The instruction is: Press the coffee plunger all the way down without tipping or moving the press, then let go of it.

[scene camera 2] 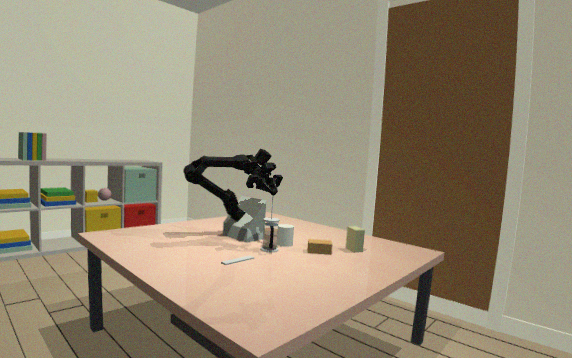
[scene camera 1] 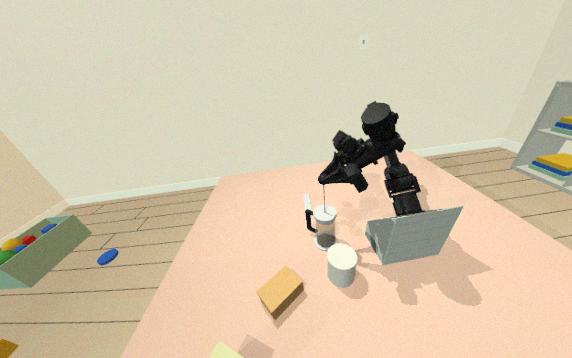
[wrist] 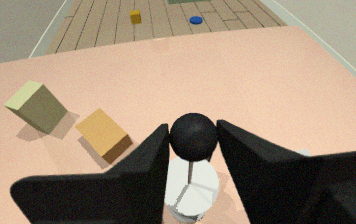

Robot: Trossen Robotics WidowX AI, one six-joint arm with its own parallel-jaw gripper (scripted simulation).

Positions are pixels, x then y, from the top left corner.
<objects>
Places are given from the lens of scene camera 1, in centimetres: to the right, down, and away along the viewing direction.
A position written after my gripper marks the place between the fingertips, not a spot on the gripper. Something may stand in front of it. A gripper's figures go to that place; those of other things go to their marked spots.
my gripper (scene camera 1: 321, 179): 10, 0, 48
coffee press (scene camera 1: 325, 216): 12, 12, 53
orange block (scene camera 1: 279, 292): -2, 30, 45
</objects>
